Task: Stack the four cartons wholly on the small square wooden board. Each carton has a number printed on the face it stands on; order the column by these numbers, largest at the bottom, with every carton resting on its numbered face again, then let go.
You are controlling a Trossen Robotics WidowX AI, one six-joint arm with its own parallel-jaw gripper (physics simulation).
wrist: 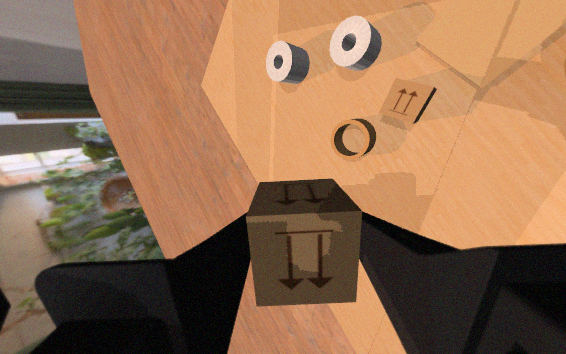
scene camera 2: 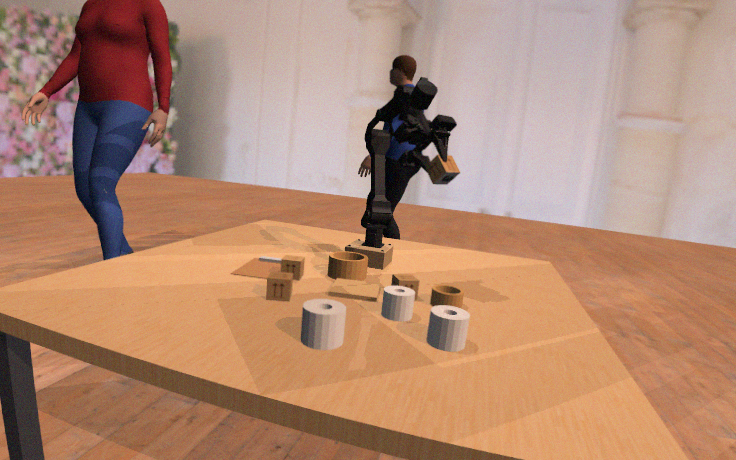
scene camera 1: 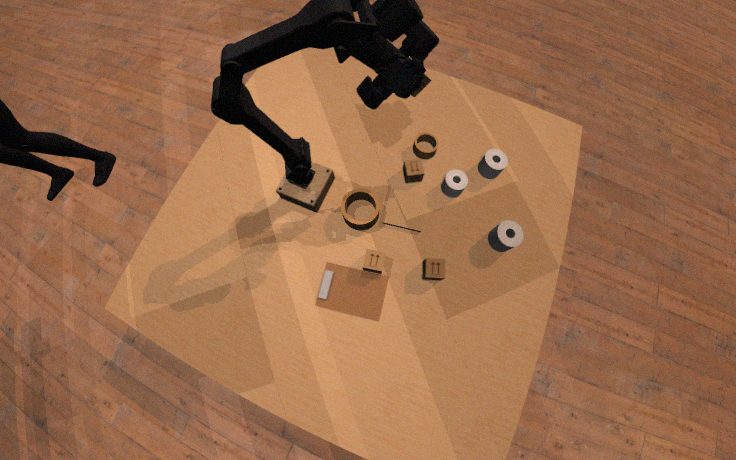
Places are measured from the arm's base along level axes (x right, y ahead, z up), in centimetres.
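Pixels of known places: gripper, fingertip midpoint: (wrist: 300, 216) (scene camera 2: 438, 168); arm's base, link origin: (scene camera 2: 373, 245) (scene camera 1: 301, 176).
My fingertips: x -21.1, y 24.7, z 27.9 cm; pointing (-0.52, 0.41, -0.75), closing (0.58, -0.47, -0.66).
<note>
For each thing: its top centre in the pictures, then the offset to it from my fingertips.
- brown carton, top centre: (wrist: 254, 269) (scene camera 1: 413, 63) (scene camera 2: 444, 154) dx -1.0, dy -0.9, dz +3.6 cm
- square wooden board, top centre: (wrist: 495, 16) (scene camera 2: 355, 287) (scene camera 1: 405, 208) dx +16.5, dy +8.1, dz -32.4 cm
- brown clipboard, top centre: (scene camera 1: 351, 290) (scene camera 2: 264, 264) dx +45.8, dy +3.3, dz -32.4 cm
- large wooden ring, top centre: (scene camera 2: 348, 256) (scene camera 1: 360, 206) dx +22.9, dy -4.1, dz -27.6 cm
- small ring, top centre: (wrist: 348, 140) (scene camera 2: 448, 289) (scene camera 1: 426, 142) dx -6.9, dy +6.2, dz -29.4 cm
My gripper (scene camera 1: 421, 83) (scene camera 2: 439, 163) (wrist: 300, 216) is shut on a brown carton (scene camera 1: 425, 86) (scene camera 2: 443, 168) (wrist: 304, 260), held tilted high above the table's far side. Its arrows point down in the wrist view; scene camera 2 shows part of a shaded printed face, the digit unreadable. Three cartons stand on the table, arrows up, numbers hidden: one (scene camera 1: 413, 170) (scene camera 2: 405, 282) (wrist: 406, 101) near the small ring, one (scene camera 1: 373, 260) (scene camera 2: 293, 266) at the clipboard's corner, one (scene camera 1: 433, 268) (scene camera 2: 278, 286) beyond the clipboard. The square wooden board (scene camera 1: 402, 213) (scene camera 2: 353, 288) (wrist: 465, 47) bears no carton.
A brown clipboard (scene camera 1: 352, 295) (scene camera 2: 252, 267) lies flat. A large wooden ring (scene camera 1: 360, 220) (scene camera 2: 347, 268) stands beside the board, a small ring (scene camera 1: 425, 153) (scene camera 2: 447, 298) (wrist: 370, 138) farther off. White rolls (scene camera 1: 454, 182) (scene camera 1: 493, 162) (scene camera 1: 506, 235) stand on the table. People stand beyond it.
</note>
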